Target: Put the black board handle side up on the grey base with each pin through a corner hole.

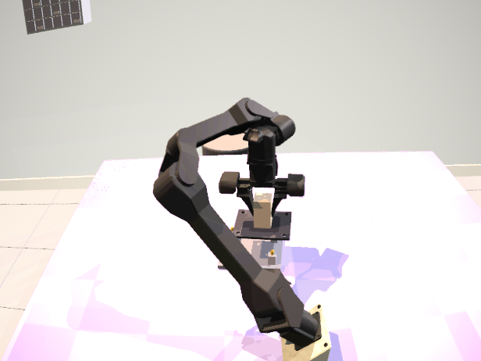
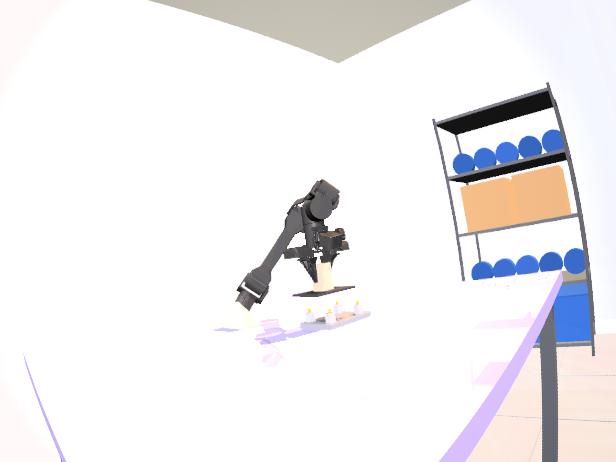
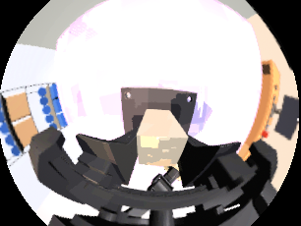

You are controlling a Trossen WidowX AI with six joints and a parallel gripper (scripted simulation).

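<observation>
My gripper tip is 110 mm above the grey base and 30 mm to the right of it. Round my gripper tip: flat black board (10 mm below).
</observation>
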